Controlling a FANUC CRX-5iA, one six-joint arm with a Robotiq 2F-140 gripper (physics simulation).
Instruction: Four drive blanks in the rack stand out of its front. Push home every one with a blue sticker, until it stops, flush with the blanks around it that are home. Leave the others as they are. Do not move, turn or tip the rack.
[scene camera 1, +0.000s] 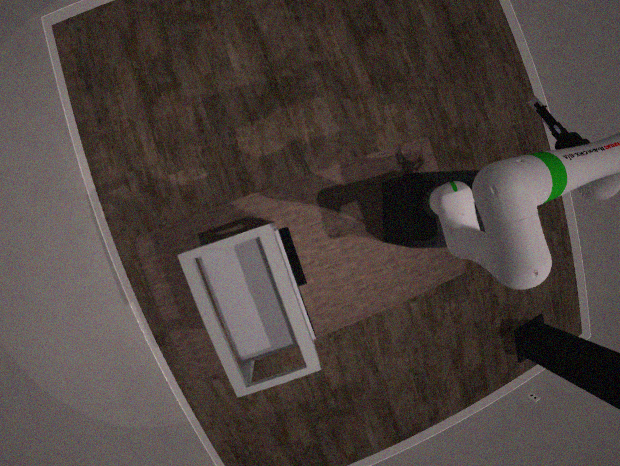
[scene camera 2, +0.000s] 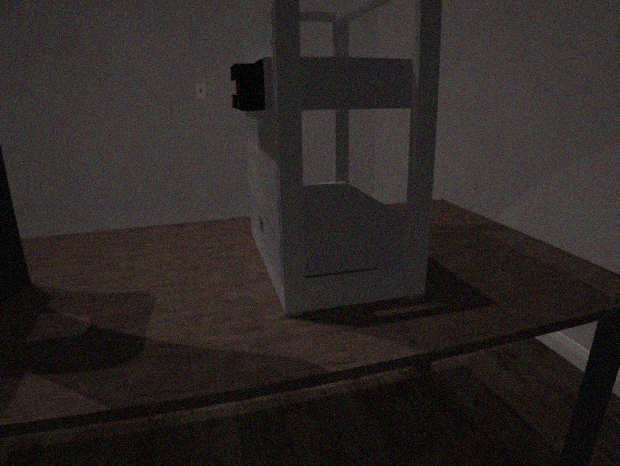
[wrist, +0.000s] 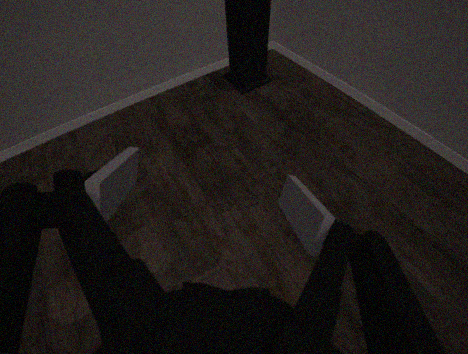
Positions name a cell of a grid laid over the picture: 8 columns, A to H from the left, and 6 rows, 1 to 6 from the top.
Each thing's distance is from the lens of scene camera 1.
my gripper (scene camera 1: G2): 1.23 m
grey rack (scene camera 1: D4): 0.92 m
